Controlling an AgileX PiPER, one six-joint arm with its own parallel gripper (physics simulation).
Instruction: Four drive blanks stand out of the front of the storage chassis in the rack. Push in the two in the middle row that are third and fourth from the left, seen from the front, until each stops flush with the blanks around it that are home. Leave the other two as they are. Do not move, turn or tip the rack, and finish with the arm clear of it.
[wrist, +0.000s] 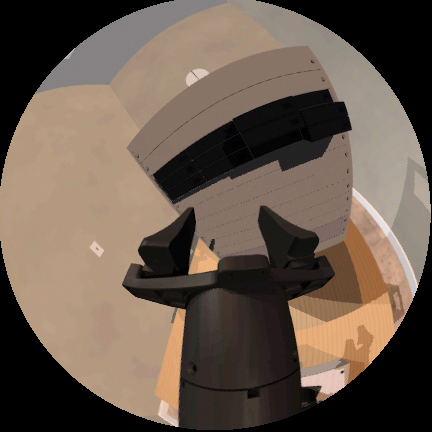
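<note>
The storage chassis (172, 186) is a black band across the upper part of the grey-brown rack (235, 97), seen at a slant in the wrist view. A black drive blank (327, 120) at its right end stands out clearly and overhangs the band's edge. The black fronts near the middle (267, 130) also look raised, but the dark surfaces make the blank edges, the rows and how far each stands out hard to tell. My gripper (226, 213) is open and empty. In the view, its fingertips lie below the black band, over the plain lower panels; their distance from the rack is unclear.
Stepped shadows lie on the panels below the band. A wood-coloured surface (370, 312) is at the lower right, with a pale plate (327, 384) near its bottom. A tan wall (60, 175) is at the left, with a small pale plate (97, 249). A white disc (196, 77) shows behind the rack's top.
</note>
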